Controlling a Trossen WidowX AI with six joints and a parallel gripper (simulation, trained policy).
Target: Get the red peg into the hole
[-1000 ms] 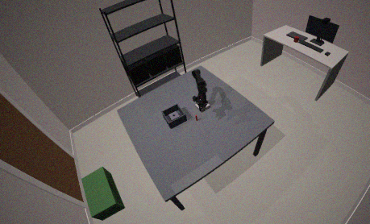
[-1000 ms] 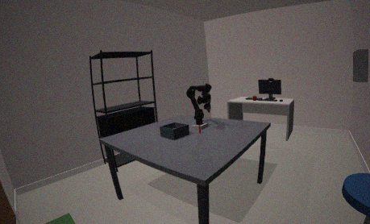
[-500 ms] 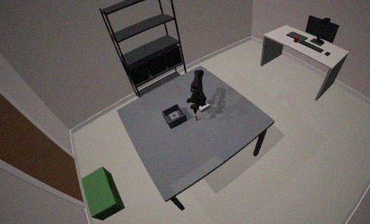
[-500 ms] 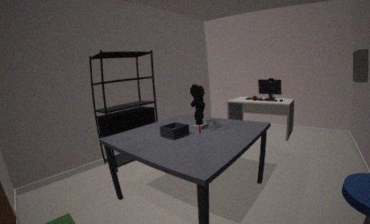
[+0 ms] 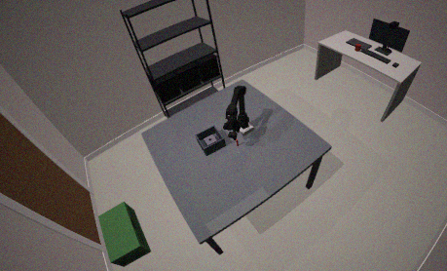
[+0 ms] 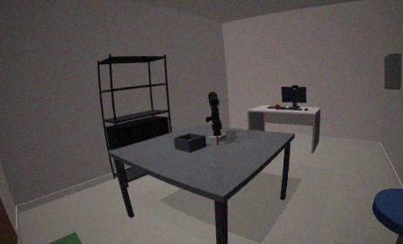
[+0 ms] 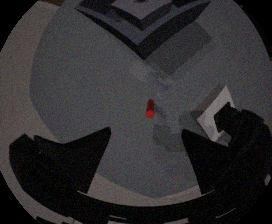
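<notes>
The red peg is 8 cm below my gripper tip and 1 cm to the right of it. From my gripper tip the other things lie so: light plate (19 cm ahead, 14 cm to the right, 8 cm below); then dark box (19 cm ahead, 14 cm to the right, 10 cm below).
</notes>
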